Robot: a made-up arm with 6 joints.
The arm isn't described. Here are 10 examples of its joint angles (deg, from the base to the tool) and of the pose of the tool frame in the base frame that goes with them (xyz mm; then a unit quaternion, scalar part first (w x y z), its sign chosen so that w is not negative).
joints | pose
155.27 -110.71 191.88 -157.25 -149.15 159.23 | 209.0 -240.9 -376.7 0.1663 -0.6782 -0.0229 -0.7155
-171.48 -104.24 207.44 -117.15 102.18 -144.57 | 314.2 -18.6 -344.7 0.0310 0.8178 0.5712 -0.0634
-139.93 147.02 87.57 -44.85 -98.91 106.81 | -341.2 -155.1 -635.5 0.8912 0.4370 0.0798 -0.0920
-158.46 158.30 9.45 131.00 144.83 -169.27 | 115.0 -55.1 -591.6 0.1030 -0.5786 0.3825 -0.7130
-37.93 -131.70 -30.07 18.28 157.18 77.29 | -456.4 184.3 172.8 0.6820 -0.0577 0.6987 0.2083
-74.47 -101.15 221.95 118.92 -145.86 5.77 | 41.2 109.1 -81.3 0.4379 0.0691 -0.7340 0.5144
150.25 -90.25 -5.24 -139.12 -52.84 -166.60 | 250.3 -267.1 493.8 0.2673 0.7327 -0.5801 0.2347
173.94 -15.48 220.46 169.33 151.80 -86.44 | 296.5 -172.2 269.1 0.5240 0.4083 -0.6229 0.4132
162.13 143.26 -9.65 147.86 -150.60 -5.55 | -25.5 -118.5 -483.4 0.0435 0.2811 0.9392 0.1926
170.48 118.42 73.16 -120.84 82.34 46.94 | -596.3 26.0 -442.1 0.8239 -0.1525 0.1791 0.5156
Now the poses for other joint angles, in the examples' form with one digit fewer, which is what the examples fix.
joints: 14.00 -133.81 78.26 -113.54 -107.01 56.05
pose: -719 -121 -282 0.080 0.779 0.621 -0.044
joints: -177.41 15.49 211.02 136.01 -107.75 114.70
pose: 209 -93 397 0.437 -0.236 0.208 0.843
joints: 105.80 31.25 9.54 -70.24 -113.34 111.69
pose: -101 535 278 0.378 0.086 -0.023 -0.922
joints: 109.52 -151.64 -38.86 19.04 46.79 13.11
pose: 265 -344 40 0.255 0.688 -0.679 0.013
